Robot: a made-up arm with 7 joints.
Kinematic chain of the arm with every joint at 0, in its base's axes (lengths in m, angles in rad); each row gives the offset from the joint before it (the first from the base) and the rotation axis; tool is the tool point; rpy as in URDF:
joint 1: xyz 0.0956 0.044 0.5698 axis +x
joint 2: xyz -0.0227 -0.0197 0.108 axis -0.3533 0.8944 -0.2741
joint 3: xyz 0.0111 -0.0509 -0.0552 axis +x
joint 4: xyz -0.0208 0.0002 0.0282 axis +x
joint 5: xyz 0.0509 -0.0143 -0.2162 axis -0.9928 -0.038 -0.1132
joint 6: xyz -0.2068 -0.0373 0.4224 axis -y
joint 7: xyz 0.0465 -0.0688 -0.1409 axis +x
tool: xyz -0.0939 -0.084 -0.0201 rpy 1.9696 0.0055 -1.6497
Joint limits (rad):
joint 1: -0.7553..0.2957
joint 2: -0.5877..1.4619
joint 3: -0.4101..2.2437
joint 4: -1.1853..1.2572
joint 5: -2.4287..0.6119
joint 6: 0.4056..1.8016
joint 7: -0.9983..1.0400
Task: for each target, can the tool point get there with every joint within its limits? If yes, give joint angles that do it. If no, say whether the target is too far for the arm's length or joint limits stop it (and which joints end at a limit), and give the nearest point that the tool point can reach.
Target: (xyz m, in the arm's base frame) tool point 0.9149 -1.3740 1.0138
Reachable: no: too far | nearest point 0.3425 -0.6169 0.8095 | short by 0.971 m
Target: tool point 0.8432 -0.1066 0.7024
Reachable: no: joint limits stop it (at a limit: joint 1, joint 2, joint 4, joint 5, joint 6) | nearest point 0.6765 -0.0930 0.7092 | short by 0.167 m
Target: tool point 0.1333 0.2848 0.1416
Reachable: yes | joints -0.3034 0.0883 1.5200 -0.0603 -1.8864 1.6009 0.0893
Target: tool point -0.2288 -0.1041 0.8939
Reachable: yes | joints -0.4098 1.3031 0.1523 0.4837 -0.5393 0.7329 -0.2851
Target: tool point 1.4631 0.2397 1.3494
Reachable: no: too far | nearest point 0.6246 0.1384 0.9459 | short by 0.936 m
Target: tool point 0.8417 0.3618 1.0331
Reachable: no: joint limits stop it (at a limit: joint 1, joint 4, joint 5, joint 6) | nearest point 0.6020 0.2683 0.9318 | short by 0.277 m
